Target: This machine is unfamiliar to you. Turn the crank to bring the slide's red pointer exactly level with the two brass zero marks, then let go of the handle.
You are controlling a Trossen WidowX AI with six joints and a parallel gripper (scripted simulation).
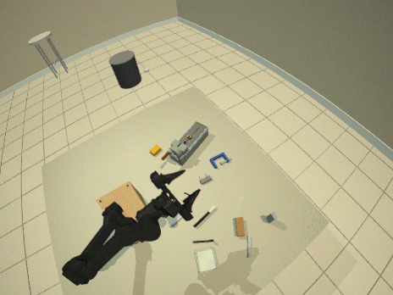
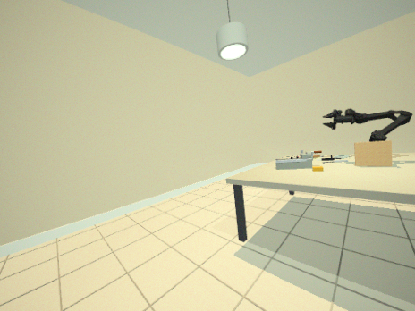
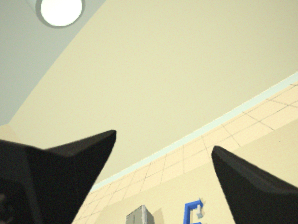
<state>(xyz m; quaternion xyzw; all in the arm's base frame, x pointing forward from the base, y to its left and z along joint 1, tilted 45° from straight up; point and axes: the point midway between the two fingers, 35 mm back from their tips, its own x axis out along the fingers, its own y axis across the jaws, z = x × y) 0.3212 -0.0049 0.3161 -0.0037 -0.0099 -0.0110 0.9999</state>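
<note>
The brown crank handle is 30 cm to the left of my gripper tip, 25 cm below it and 4 cm ahead of it. Also, from my gripper tip: wooden block (36 cm below, 20 cm to the right, 9 cm ahead); grey clamp (36 cm below, 14 cm ahead, 11 cm to the left); pale tray (37 cm below, 20 cm to the right, 13 cm behind).
</note>
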